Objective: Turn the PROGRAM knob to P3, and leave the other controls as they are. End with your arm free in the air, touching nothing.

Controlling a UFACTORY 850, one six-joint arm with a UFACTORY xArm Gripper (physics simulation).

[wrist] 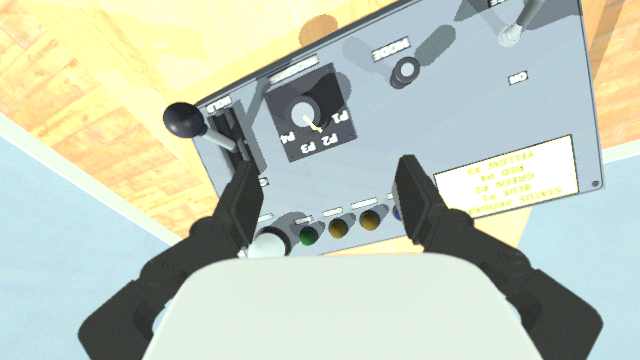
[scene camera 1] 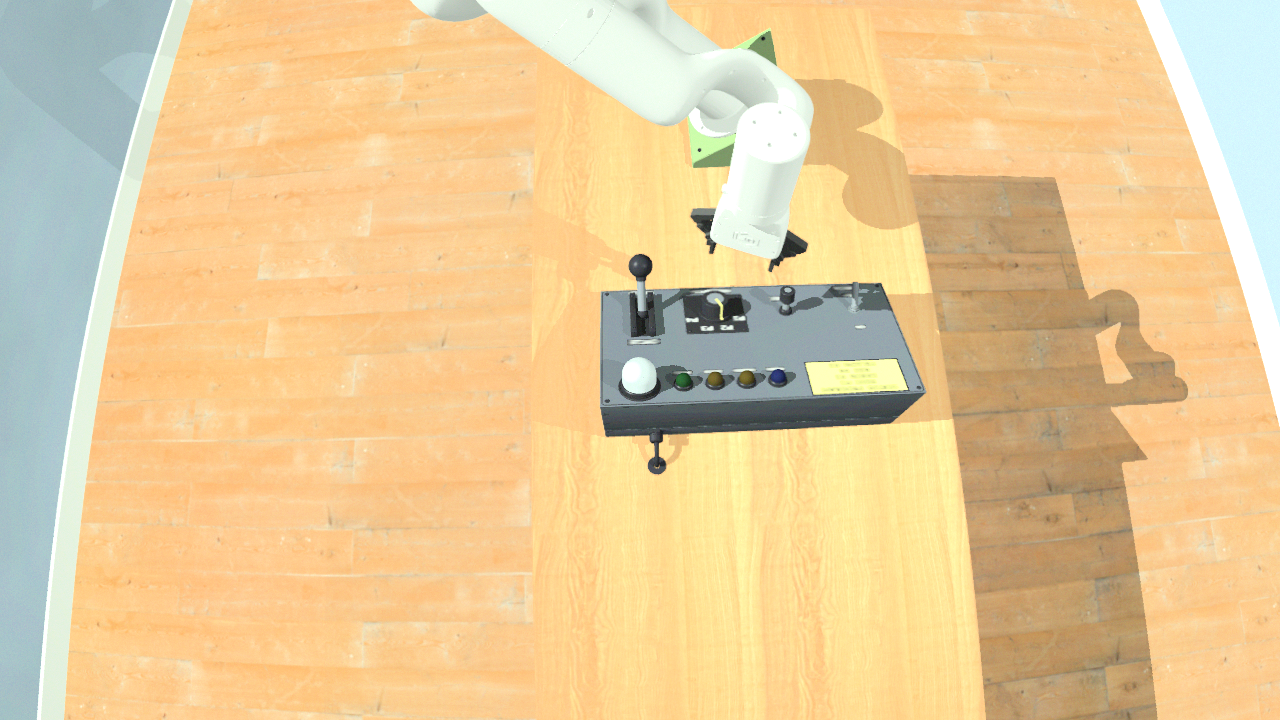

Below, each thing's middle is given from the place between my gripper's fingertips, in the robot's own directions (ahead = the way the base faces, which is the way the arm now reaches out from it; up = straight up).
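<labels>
Control panel (scene camera 1: 823, 363): 10 cm ahead of my hand, 4 cm to the left of it, 16 cm below it. Ball-topped lever (scene camera 1: 640, 265): 1 cm behind my hand, 15 cm to the right of it, 13 cm below it.
</labels>
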